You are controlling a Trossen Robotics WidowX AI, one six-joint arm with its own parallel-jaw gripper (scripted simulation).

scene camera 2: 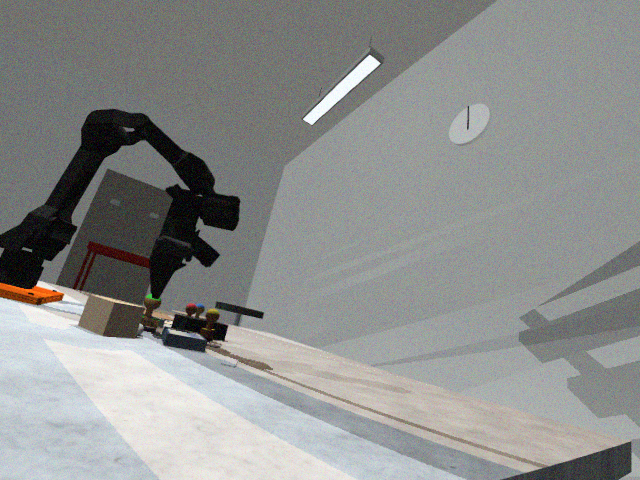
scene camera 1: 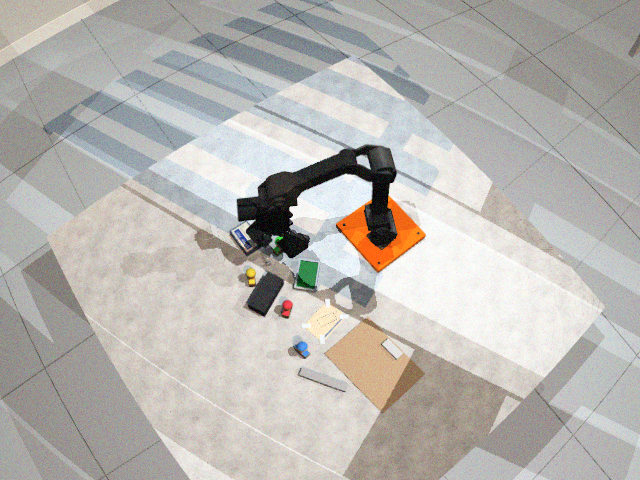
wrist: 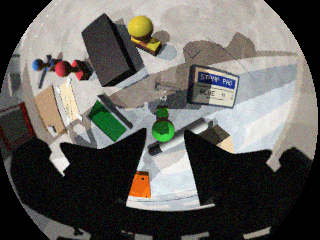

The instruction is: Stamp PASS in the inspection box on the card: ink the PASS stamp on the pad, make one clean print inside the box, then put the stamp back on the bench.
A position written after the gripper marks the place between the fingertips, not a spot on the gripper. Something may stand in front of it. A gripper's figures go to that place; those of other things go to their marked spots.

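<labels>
There's a cardboard sheet (wrist: 46,105) 43 cm from the lens, and there's a black box (wrist: 109,57); the marked spots on the sheet and the box are 34 cm apart. The box itself is 14 cm from the lens. A yellow stamp (wrist: 140,28) sits 11 cm from the lens, and the gripper (wrist: 165,132) is 10 cm from the lens.
</labels>
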